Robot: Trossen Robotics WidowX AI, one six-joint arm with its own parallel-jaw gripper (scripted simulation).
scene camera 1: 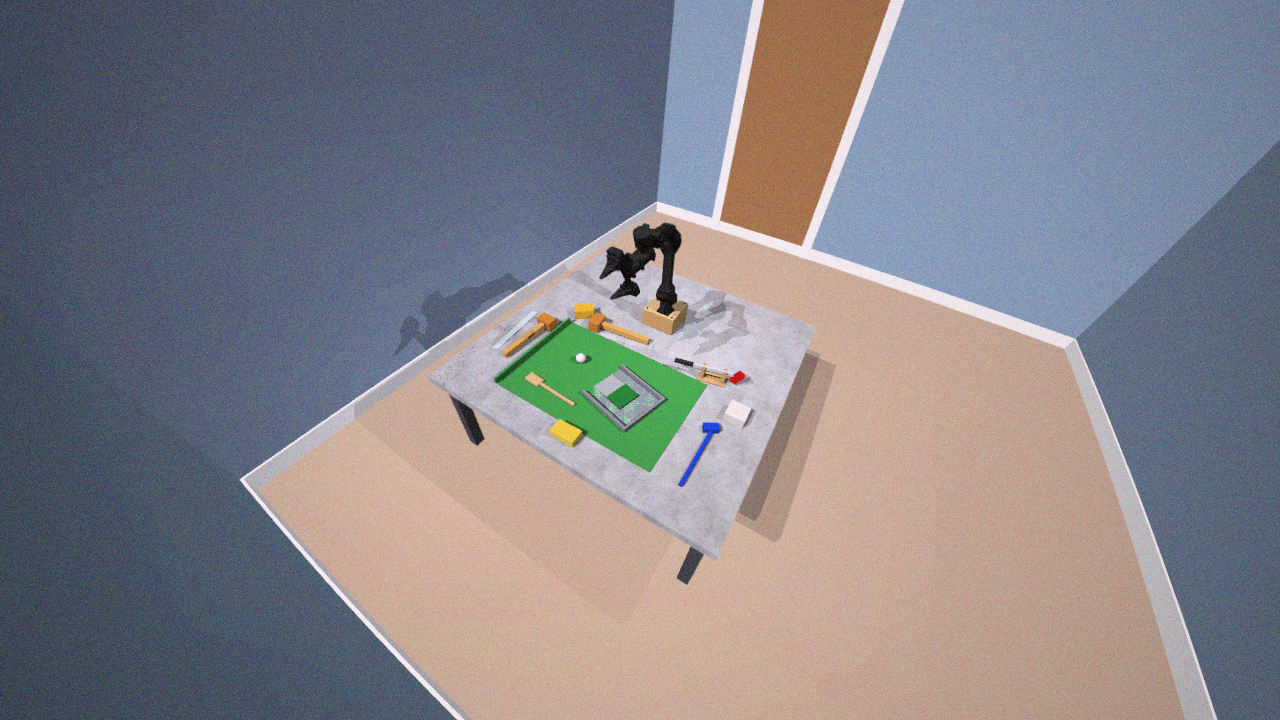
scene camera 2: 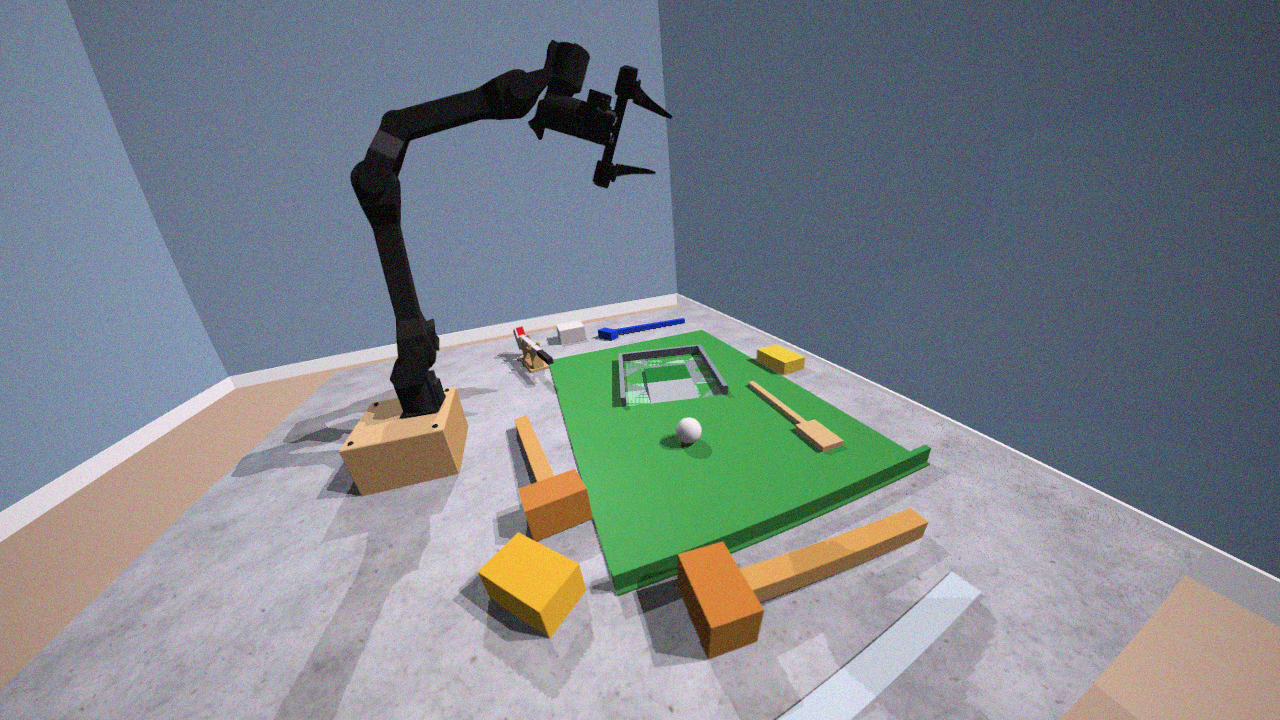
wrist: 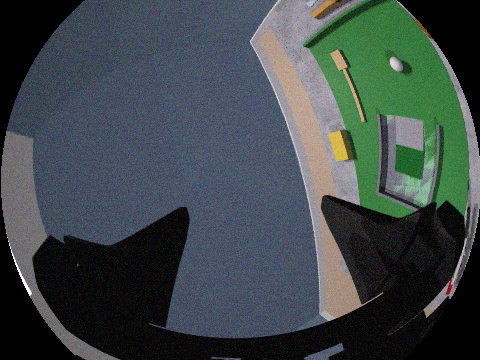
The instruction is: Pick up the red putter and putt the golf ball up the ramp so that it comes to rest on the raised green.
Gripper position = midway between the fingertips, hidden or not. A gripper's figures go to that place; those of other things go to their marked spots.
Labels:
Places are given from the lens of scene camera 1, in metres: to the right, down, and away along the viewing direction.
my gripper [scene camera 1: 605, 289]: -0.11, -0.23, 1.22
green mat [scene camera 1: 555, 362]: -0.36, 0.01, 1.63

